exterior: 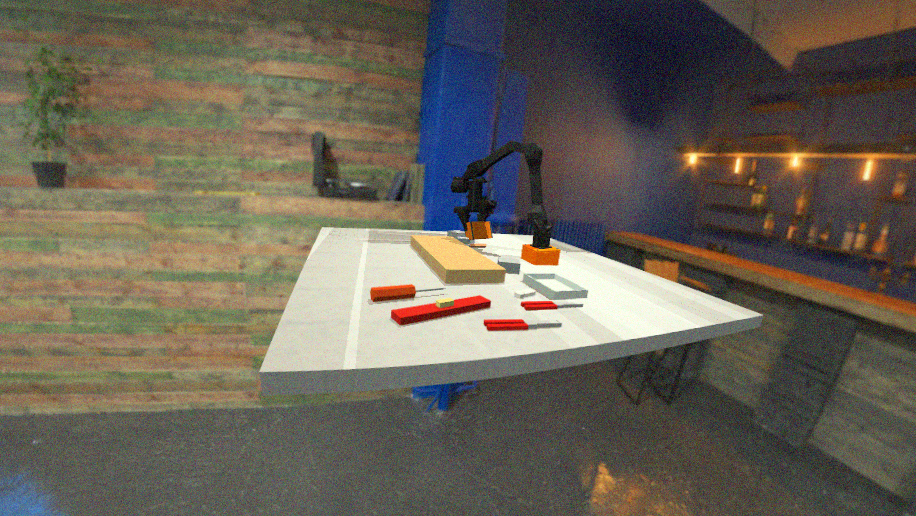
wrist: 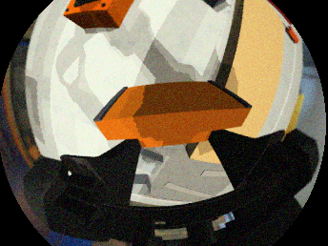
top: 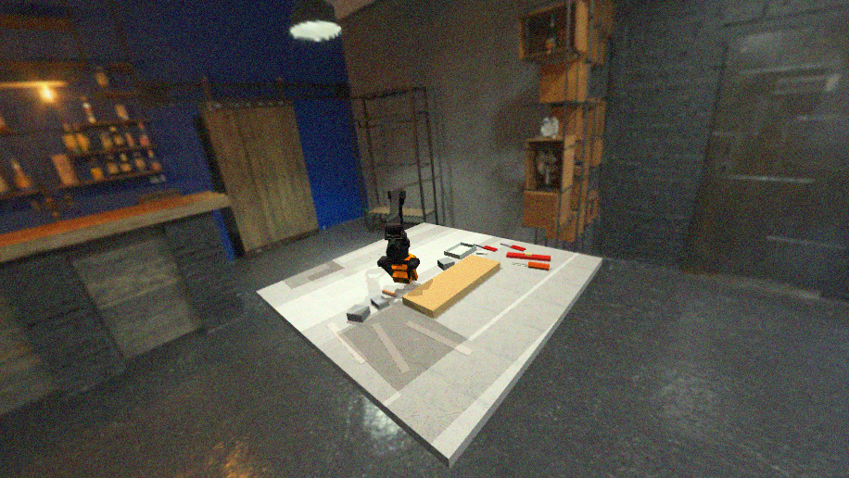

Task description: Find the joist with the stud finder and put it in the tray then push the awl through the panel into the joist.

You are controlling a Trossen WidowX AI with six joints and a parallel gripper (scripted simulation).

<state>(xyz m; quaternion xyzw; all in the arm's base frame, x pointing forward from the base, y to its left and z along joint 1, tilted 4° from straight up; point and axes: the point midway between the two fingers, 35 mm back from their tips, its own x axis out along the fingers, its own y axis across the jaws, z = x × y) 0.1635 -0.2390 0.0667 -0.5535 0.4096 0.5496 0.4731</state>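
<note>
Now: gripper tip 2 cm past the awl, 4 cm to the left of it and 7 cm above it. From my gripper tip the other things lie so: grey tray (5 cm ahead, 52 cm to the left, 7 cm below); then orange stud finder (1 cm ahead, 1 cm to the left); then red level (44 cm ahead, 57 cm to the left, 6 cm below).
</note>
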